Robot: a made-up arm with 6 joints.
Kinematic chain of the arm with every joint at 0, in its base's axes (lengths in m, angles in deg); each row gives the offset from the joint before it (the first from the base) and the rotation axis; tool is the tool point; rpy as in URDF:
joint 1: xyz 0 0 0.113 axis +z
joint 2: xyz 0 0 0 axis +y
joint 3: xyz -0.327 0 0.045 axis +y
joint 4: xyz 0.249 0 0.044 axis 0.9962 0 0.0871
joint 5: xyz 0 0 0 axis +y
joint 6: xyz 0.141 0 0.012 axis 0.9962 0 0.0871
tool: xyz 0 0 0 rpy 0 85 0
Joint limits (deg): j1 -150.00..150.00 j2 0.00..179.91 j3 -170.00..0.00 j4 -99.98..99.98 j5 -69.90..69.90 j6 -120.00..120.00
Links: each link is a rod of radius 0.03 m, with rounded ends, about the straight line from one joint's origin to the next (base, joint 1, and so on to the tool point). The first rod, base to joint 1, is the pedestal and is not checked.
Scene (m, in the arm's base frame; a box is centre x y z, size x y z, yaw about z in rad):
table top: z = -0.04
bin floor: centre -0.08 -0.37 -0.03 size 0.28 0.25 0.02 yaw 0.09
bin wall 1: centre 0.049 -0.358 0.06 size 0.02 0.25 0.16 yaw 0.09
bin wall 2: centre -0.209 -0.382 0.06 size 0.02 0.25 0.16 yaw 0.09
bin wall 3: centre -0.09 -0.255 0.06 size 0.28 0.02 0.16 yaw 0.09
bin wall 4: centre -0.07 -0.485 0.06 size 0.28 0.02 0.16 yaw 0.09
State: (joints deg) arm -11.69 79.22 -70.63 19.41 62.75 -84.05
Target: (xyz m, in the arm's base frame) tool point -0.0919 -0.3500 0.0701
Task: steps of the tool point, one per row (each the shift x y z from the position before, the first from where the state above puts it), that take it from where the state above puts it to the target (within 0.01 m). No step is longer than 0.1 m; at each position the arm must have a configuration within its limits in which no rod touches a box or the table.
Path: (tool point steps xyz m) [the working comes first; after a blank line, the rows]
Joints at the target: -101.90 119.49 -67.90 -8.80 55.05 -84.05
Straight joint move there: touches bin wall 1.

1: -0.0056 -0.0775 -0.0106
2: -0.0258 -0.0752 -0.0103
3: -0.0451 -0.0677 -0.0102
4: -0.0620 -0.0554 -0.0100
5: -0.0756 -0.0389 -0.0098
6: -0.0846 -0.0192 -0.0096
7: -0.0884 0.0022 -0.0095
8: -0.0024 -0.0117 -0.0946
9: 0.0024 0.0117 -0.0917

